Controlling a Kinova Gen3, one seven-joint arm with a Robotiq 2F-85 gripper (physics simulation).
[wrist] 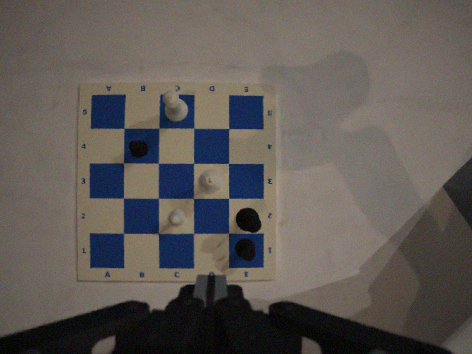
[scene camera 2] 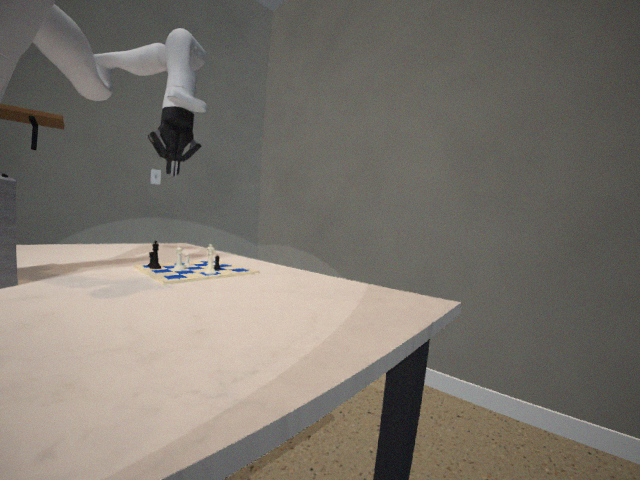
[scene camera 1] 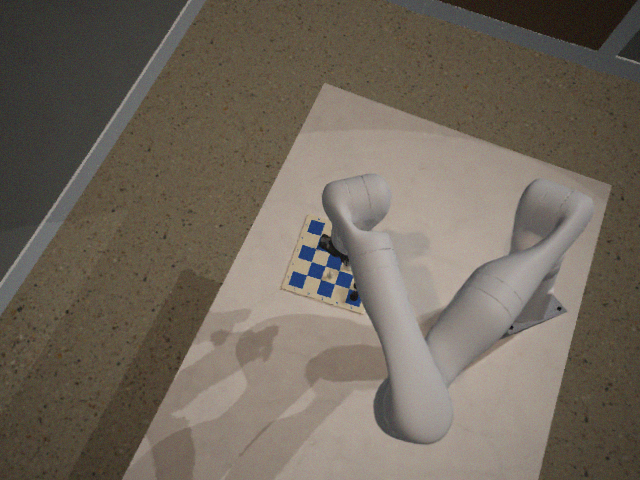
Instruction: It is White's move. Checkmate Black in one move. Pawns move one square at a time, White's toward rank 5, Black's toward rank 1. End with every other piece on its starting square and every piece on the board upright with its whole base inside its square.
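Places are measured from the arm's base along level axes (x right, y down, z ahead), in metres.
Where they show: gripper, fingertip midpoint: point(wrist: 211, 294) point(scene camera 2: 172, 177) point(scene camera 1: 347, 261).
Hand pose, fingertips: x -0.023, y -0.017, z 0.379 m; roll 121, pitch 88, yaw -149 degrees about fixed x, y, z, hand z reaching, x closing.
After its pixels a point has its place.
The board point(scene camera 1: 284, 287) @[x -0.068, y 0.198, z 0.520 m] point(scene camera 2: 165, 282) @[x 0.141, y 0.200, z 0.307 m] point(wrist: 176, 276) @[x -0.069, y 0.198, z 0.418 m] lies on the table. In the wrist view, a tall white piece point(wrist: 175, 109) @[x 0.107, y 0.171, z 0.412 m] point(scene camera 2: 210, 257) @[x 0.116, y 0.164, z 0.412 m] stands on C5, a white piece point(wrist: 210, 180) @[x 0.034, y 0.146, z 0.378 m] point(scene camera 2: 179, 259) @[x 0.039, y 0.175, z 0.377 m] on D3 and a small white pawn point(wrist: 176, 217) @[x -0.002, y 0.168, z 0.413 m] point(scene camera 1: 329, 275) @[x -0.008, y 0.187, z 0.418 m] on C2. A small black piece point(wrist: 138, 148) @[x 0.068, y 0.171, z 0.450 m] point(scene camera 2: 217, 263) @[x 0.074, y 0.185, z 0.454 m] stands on B4, a tall black piece point(wrist: 248, 220) @[x -0.004, y 0.143, z 0.344 m] on E2 and a shorter black piece point(wrist: 245, 249) @[x -0.036, y 0.165, z 0.345 m] point(scene camera 1: 353, 296) @[x -0.048, y 0.166, z 0.345 m] on E1. All look upright. My gripper point(scene camera 2: 173, 171) @[x -0.023, y -0.017, z 0.379 m] point(wrist: 211, 294) @[x -0.023, y -0.017, z 0.379 m] is shut and empty, high above the board. My arm hides part of the board in scene camera 1.
The board lies on a pale table point(scene camera 1: 439, 170) @[x 0.381, y 0.204, z 0.208 m] point(scene camera 2: 248, 330) @[x 0.403, y 0.204, z 0.297 m]. My arm point(scene camera 1: 398, 320) @[x -0.197, y -0.368, z 0.282 m] point(scene camera 2: 179, 67) @[x 0.003, y -0.276, z 0.362 m] reaches over it from its base plate point(scene camera 1: 550, 312) @[x -0.007, y -0.017, z -0.055 m]. A grey wall point(scene camera 2: 439, 155) stands beyond the table. Arm shadows fall across the table.
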